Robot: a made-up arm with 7 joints. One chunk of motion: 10 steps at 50 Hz.
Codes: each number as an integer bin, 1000 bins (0 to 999) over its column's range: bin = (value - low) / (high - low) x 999, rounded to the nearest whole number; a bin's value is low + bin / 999 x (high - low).
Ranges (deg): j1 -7..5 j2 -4..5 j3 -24..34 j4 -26..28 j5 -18..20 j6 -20..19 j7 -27..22
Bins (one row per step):
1: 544 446 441 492 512 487 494
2: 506 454 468 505 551 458 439
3: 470 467 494 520 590 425 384
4: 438 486 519 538 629 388 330
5: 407 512 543 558 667 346 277
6: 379 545 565 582 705 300 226
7: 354 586 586 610 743 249 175
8: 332 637 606 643 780 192 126
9: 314 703 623 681 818 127 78
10: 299 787 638 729 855 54 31
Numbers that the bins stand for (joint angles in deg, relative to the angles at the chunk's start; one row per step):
1: -0.47 0.02 1.60 0.59 1.48 -0.99 -2.77
2: -0.92 0.09 3.17 1.30 2.96 -2.12 -5.47
3: -1.35 0.21 4.68 2.11 4.44 -3.41 -8.17
4: -1.74 0.38 6.13 3.08 5.93 -4.85 -10.81
5: -2.11 0.61 7.53 4.16 7.37 -6.49 -13.41
6: -2.45 0.91 8.80 5.46 8.82 -8.29 -15.91
7: -2.75 1.28 10.02 6.97 10.26 -10.28 -18.42
8: -3.01 1.74 11.18 8.76 11.67 -12.50 -20.82
9: -3.23 2.33 12.17 10.81 13.12 -15.04 -23.17
10: -3.41 3.09 13.04 13.41 14.52 -17.89 -25.48

